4 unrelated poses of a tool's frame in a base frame.
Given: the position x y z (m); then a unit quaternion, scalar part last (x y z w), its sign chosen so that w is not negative.
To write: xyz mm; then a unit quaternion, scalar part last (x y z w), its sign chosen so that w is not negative. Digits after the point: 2 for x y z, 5 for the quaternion.
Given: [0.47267 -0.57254 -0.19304 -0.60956 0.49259 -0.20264 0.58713]
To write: [472.67 -572.54 -193.04 -0.60956 0.49259 -0.20264 0.58713]
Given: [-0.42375 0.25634 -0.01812 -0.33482 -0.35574 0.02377 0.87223]
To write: [-423.75 256.34 -18.12 -0.33482 -0.35574 0.02377 0.87223]
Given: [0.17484 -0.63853 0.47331 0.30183 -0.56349 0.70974 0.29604]
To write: [174.84 -638.53 473.31 0.30183 -0.56349 0.70974 0.29604]
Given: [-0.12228 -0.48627 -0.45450 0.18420 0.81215 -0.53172 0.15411]
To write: [-122.28 -486.27 -454.50 0.18420 0.81215 -0.53172 0.15411]
